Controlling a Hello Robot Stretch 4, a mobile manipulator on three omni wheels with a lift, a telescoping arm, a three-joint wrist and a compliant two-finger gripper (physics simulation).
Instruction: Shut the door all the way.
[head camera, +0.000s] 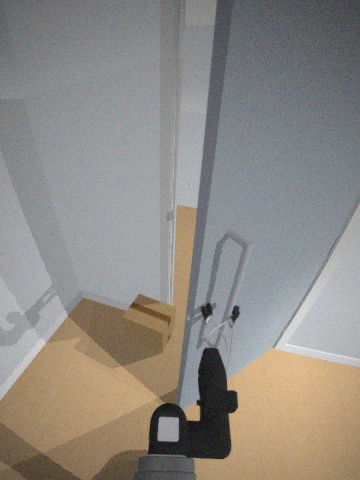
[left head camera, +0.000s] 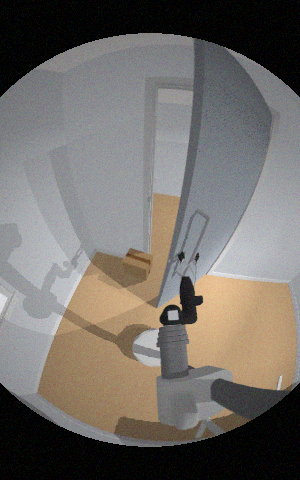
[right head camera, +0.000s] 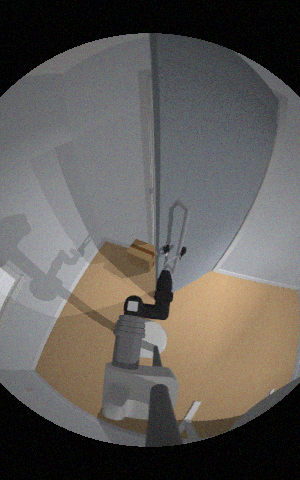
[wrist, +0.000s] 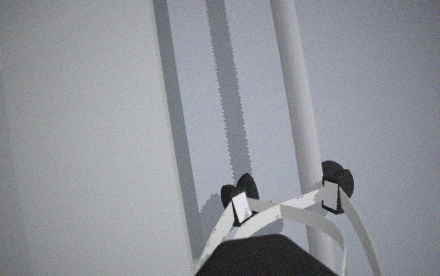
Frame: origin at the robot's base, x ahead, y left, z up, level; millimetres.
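Where they show: gripper, fingertip midpoint: (head camera: 222, 306) (left head camera: 189, 252) (right head camera: 176, 246) (wrist: 291, 184); robot's base, link origin: (left head camera: 152, 346) (right head camera: 146, 338).
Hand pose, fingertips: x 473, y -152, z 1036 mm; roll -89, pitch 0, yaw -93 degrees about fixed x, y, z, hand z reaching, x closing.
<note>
Things, the pixels of their centre, and the offset from my fingertips. "pt": a spot on its surface instead.
- door frame, surface spot: (head camera: 170, 150) pt dx +649, dy +180, dz +290 mm
- brown box, body centre: (head camera: 150, 323) (left head camera: 137, 263) (right head camera: 142, 255) dx +543, dy +303, dz -925 mm
The blue-grey door (head camera: 290, 125) (left head camera: 230, 125) (right head camera: 215, 125) (wrist: 380, 100) stands ajar. In the head and left head views a gap with light floor behind shows between its free edge and the door frame (head camera: 170, 150) (left head camera: 149, 150). Its long bar handle (head camera: 239, 280) (left head camera: 202, 235) (right head camera: 186, 225) (wrist: 295, 75) is grey. My gripper (head camera: 221, 313) (left head camera: 189, 257) (right head camera: 175, 250) (wrist: 291, 184) is at the handle's lower part, fingers spread apart. The bar passes between them, close against the right finger, with a gap to the left finger. Exact contact cannot be told.
A brown box (head camera: 152, 320) (left head camera: 136, 262) (right head camera: 142, 254) sits on the floor left of the door's free edge, by the wall. A white-skirted wall (head camera: 335, 300) stands to the right beyond the door. Another wall (head camera: 20, 250) is on the left.
</note>
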